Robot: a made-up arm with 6 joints. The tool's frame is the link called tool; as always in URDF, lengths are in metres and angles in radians. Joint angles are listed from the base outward. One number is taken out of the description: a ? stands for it. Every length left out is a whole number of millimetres.
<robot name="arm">
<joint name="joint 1" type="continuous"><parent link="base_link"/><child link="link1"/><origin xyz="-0.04 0 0.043" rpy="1.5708 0 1.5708"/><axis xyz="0 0 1"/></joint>
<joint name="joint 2" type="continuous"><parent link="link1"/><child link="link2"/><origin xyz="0.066 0.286 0" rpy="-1.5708 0 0"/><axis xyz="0 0 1"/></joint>
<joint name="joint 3" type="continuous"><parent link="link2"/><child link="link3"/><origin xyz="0.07 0.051 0" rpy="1.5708 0 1.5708"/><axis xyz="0 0 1"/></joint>
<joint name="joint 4" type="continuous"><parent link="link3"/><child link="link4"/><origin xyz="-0.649 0.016 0" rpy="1.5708 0 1.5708"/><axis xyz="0 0 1"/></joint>
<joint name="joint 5" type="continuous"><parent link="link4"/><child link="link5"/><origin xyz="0.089 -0.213 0" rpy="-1.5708 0 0"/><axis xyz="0 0 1"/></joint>
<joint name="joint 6" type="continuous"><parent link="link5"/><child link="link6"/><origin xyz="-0.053 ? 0" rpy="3.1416 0 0"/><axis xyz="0 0 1"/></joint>
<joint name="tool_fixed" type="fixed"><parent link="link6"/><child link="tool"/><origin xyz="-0.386 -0.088 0" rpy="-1.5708 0 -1.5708"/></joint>
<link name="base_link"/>
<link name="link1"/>
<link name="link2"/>
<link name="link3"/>
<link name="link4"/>
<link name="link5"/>
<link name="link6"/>
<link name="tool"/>
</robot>
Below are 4 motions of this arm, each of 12 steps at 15 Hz.
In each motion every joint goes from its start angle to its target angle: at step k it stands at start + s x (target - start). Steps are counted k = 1, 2, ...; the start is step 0. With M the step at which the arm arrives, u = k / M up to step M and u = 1 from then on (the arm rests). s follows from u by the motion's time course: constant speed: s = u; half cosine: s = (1 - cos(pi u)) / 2; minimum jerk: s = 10 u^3 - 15 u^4 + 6 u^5.
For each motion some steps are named. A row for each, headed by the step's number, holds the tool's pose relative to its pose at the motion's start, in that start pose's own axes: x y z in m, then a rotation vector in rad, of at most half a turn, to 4 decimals.
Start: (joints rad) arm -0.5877 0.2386 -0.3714 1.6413 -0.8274 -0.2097
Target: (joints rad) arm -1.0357 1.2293 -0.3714 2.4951 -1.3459 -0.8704
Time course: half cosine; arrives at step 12
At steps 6, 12:
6: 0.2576 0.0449 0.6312 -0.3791 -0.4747 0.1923
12: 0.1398 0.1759 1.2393 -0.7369 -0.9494 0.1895

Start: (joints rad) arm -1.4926 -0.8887 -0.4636 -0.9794 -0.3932 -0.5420
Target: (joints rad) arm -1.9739 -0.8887 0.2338 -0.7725 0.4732 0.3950
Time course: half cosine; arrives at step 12
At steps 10, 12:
10: -0.2719 -0.3218 -0.1640 -0.4441 0.1561 -0.2594
12: -0.2965 -0.3465 -0.1636 -0.4769 0.1634 -0.2795

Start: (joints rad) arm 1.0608 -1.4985 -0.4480 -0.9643 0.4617 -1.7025
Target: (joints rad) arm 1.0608 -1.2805 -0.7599 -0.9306 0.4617 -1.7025
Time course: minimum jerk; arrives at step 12
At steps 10, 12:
10: -0.0293 0.1074 0.0204 -0.3346 -0.0332 -0.1211
12: -0.0302 0.1112 0.0203 -0.3471 -0.0351 -0.1244

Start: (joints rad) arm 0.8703 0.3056 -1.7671 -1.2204 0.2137 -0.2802
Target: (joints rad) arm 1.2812 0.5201 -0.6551 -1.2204 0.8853 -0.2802
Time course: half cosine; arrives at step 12
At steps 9, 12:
9: -0.4659 -0.1391 -0.1096 0.7983 0.5576 -0.4165
12: -0.5383 -0.1053 -0.1169 0.9676 0.6578 -0.4114

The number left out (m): 0.084
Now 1 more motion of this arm.
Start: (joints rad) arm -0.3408 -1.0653 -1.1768 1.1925 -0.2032 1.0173
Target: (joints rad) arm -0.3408 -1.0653 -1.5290 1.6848 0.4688 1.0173
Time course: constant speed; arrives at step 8
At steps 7, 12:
7: -0.1183 -0.3583 0.2223 -0.5076 0.5239 0.1594
12: -0.1353 -0.4051 0.2783 -0.5907 0.6045 0.1558

